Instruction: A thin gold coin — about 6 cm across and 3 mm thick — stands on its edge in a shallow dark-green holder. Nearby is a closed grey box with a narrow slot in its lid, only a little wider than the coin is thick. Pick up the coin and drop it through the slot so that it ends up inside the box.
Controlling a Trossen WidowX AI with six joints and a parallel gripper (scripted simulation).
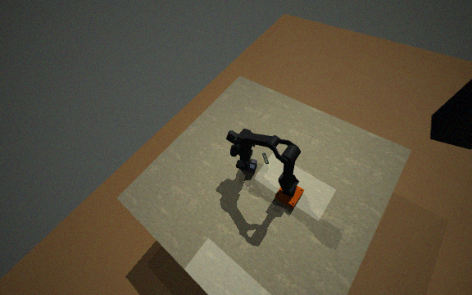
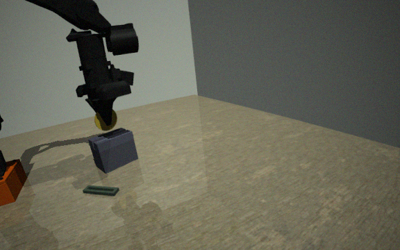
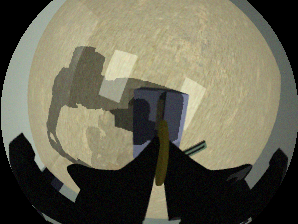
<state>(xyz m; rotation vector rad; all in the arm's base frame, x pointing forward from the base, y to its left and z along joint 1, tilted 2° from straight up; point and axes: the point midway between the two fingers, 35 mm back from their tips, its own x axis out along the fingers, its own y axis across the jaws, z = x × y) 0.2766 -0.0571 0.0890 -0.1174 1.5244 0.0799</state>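
Right now the coin is 2 cm above my gripper tip.
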